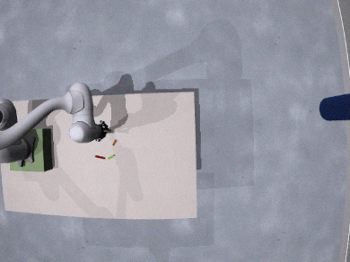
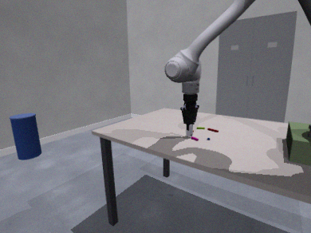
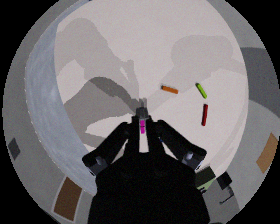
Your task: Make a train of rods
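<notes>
My gripper is now 8 cm to the left of the orange rod, 4 cm short of it and 4 cm above it. Also, from my hand: lime rod (18 cm to the right, 4 cm below, 3 cm ahead); blue rod (10 cm behind, 4 cm to the right, 4 cm below); grey rod (3 cm below).
</notes>
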